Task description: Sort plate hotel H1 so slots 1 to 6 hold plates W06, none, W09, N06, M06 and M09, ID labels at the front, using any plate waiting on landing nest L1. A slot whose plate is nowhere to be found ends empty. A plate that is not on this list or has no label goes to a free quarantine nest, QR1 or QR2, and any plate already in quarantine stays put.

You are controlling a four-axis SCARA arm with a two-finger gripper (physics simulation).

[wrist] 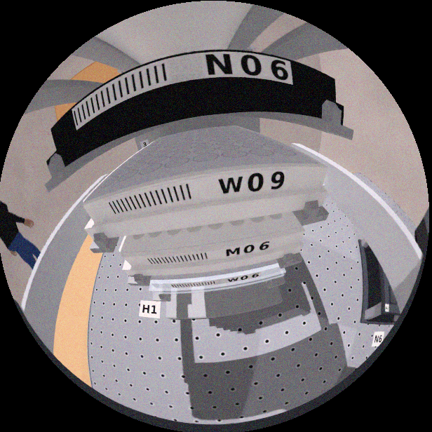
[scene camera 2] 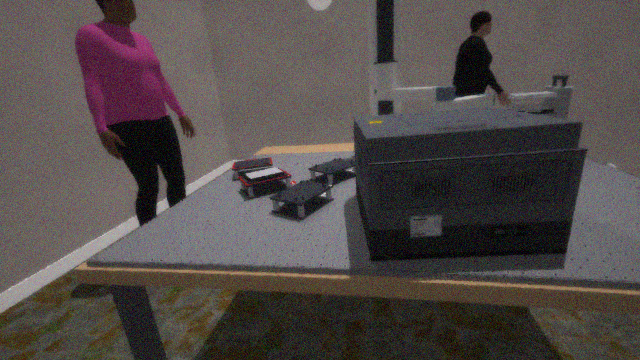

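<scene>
The robot's gripper (wrist: 196,160) is visible, and so is a landing nest L1 (scene camera 2: 311,190).
</scene>
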